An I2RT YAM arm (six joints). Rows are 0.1 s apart.
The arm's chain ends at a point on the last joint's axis. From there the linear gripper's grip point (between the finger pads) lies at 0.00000 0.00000 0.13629 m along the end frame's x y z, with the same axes.
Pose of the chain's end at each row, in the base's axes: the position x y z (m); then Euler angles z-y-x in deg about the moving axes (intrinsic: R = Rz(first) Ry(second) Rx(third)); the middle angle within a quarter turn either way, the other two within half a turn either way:
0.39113 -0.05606 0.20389 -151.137 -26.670 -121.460
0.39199 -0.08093 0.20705 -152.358 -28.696 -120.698
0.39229 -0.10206 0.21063 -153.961 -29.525 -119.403
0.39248 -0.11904 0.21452 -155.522 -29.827 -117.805
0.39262 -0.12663 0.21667 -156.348 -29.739 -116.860
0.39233 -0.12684 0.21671 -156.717 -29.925 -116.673
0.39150 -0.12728 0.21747 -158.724 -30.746 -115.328
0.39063 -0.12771 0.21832 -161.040 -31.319 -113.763
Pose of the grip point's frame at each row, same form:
0.41929 -0.17329 0.14033 -151.137 -26.670 -121.460
0.41677 -0.20025 0.14602 -152.358 -28.696 -120.698
0.41479 -0.22322 0.15241 -153.961 -29.525 -119.403
0.41365 -0.24186 0.15937 -155.522 -29.827 -117.805
0.41342 -0.25026 0.16320 -156.348 -29.739 -116.860
0.41243 -0.25077 0.16369 -156.717 -29.925 -116.673
0.40842 -0.25289 0.16736 -158.724 -30.746 -115.328
0.40416 -0.25495 0.17140 -161.040 -31.319 -113.763

